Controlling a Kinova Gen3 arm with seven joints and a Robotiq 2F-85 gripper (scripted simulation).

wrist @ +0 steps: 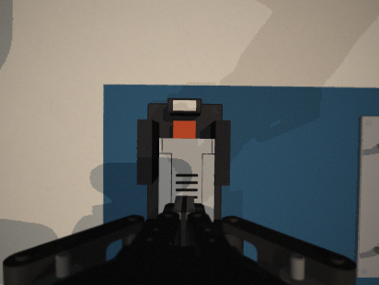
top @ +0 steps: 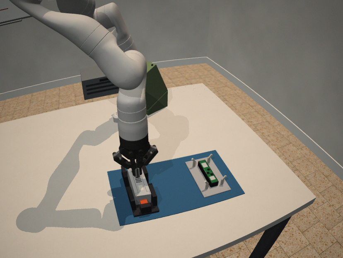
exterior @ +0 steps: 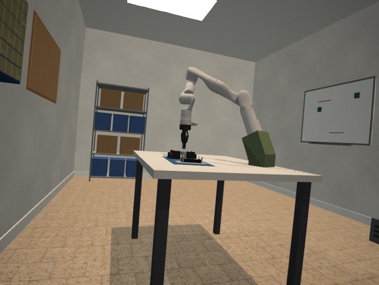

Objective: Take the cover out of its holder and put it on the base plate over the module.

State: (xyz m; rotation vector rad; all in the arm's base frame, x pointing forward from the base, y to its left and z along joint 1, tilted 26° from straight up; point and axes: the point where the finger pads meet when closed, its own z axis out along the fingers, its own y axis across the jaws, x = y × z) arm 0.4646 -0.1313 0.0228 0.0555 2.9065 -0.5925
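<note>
Now: hand 10 mm short of the grey cover and 60 mm above it.
</note>
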